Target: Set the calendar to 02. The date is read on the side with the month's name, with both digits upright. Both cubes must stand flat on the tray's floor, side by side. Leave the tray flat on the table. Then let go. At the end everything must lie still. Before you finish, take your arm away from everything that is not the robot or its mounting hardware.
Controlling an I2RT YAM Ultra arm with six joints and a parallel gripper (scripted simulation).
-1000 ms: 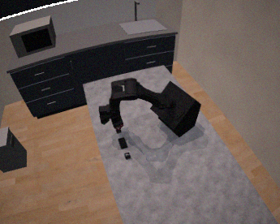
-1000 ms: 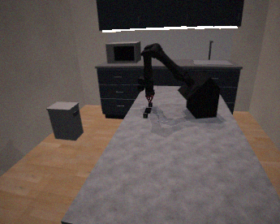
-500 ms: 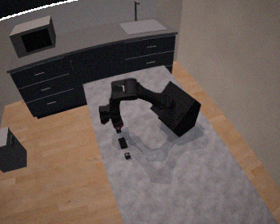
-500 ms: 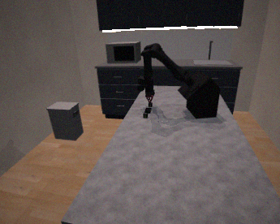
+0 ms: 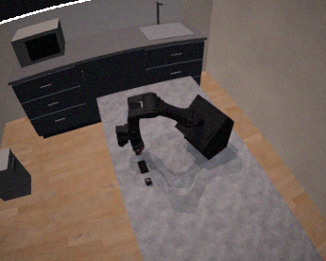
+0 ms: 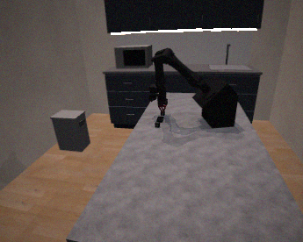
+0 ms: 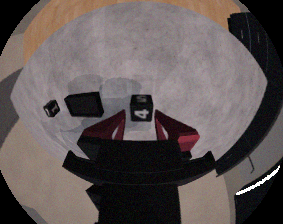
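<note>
The dark calendar cube is 2 cm below my hand. The rest, counted from my hand: dark tray 11 cm to the left, 2 cm below, 1 cm ahead.
</note>
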